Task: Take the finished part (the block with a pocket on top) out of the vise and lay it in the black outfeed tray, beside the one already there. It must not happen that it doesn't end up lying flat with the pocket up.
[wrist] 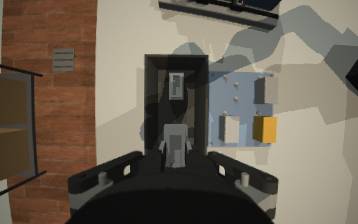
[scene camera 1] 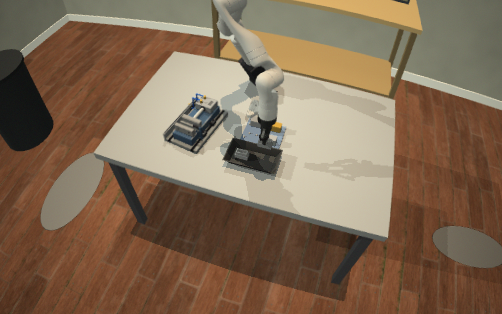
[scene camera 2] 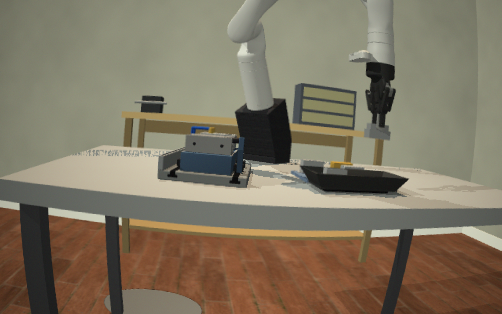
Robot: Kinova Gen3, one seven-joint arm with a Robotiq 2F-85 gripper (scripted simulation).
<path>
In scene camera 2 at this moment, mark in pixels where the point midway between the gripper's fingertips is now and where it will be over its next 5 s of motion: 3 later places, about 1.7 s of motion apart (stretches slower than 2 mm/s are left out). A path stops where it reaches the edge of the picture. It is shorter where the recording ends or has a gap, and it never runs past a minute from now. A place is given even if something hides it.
My gripper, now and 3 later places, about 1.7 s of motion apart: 377, 129; 377, 152; 374, 170; 373, 174
</path>
